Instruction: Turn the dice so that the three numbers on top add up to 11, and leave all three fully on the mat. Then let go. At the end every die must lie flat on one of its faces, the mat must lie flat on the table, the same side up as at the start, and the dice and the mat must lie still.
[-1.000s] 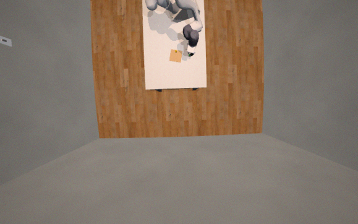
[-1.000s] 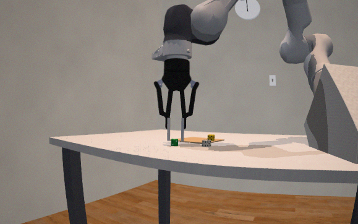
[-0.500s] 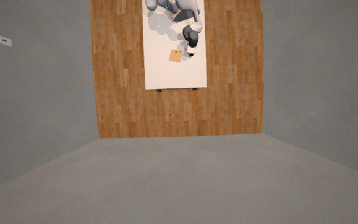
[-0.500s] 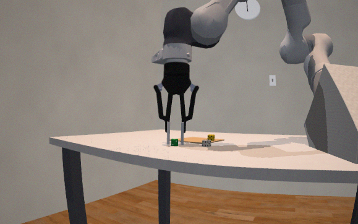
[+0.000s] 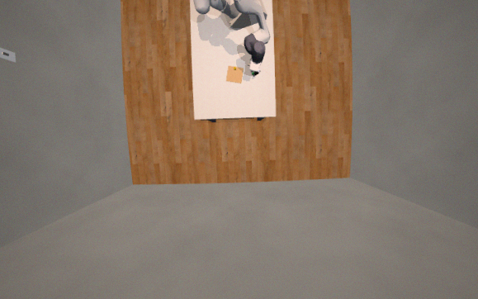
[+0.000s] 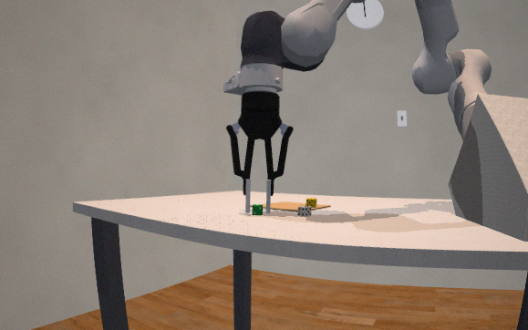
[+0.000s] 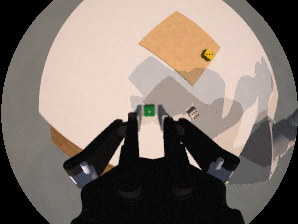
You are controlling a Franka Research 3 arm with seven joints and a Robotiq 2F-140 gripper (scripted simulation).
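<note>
The green die is 3 cm below my hand. Round my hand: yellow die 6 cm behind, 16 cm to the right, 2 cm below; white die 8 cm behind, 4 cm to the right, 3 cm below; tan mat 17 cm to the right, 4 cm below.
</note>
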